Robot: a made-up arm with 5 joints.
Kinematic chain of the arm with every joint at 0, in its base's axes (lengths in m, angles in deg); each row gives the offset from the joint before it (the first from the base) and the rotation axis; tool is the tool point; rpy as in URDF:
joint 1: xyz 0.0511 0 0.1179 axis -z
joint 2: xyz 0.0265 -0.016 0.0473 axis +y
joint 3: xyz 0.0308 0 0.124 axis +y
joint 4: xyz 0.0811 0 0.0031 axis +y
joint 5: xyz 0.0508 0.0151 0 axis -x
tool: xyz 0 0 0 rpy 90 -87.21 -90
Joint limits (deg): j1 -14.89..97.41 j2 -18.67..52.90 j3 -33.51..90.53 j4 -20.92..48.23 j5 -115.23..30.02
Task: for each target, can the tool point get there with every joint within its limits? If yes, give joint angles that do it. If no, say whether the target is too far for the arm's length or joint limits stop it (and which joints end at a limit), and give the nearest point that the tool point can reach.
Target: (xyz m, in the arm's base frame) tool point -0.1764 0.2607 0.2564
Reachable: no: too far | nearest point 0.0694 0.0039 0.1725 | short by 0.365 m
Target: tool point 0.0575 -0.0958 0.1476
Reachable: yes | joints 85.65 13.26 71.03 5.75 -53.97
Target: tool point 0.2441 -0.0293 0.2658
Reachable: yes | joints 8.36 5.70 -6.65 29.34 -4.68
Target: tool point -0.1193 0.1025 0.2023
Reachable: no: joint limits stop it (at a limit: joint 1, joint 2, joint 3, joint 4) | nearest point 0.0478 -0.0184 0.1725 | short by 0.208 m
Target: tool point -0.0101 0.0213 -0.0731
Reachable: no: joint limits stop it (at a limit: joint 1, joint 2) | nearest point 0.0398 -0.0801 0.0996 | short by 0.206 m
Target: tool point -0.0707 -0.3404 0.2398
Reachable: no: too far | nearest point 0.0157 -0.2653 0.2202 | short by 0.116 m
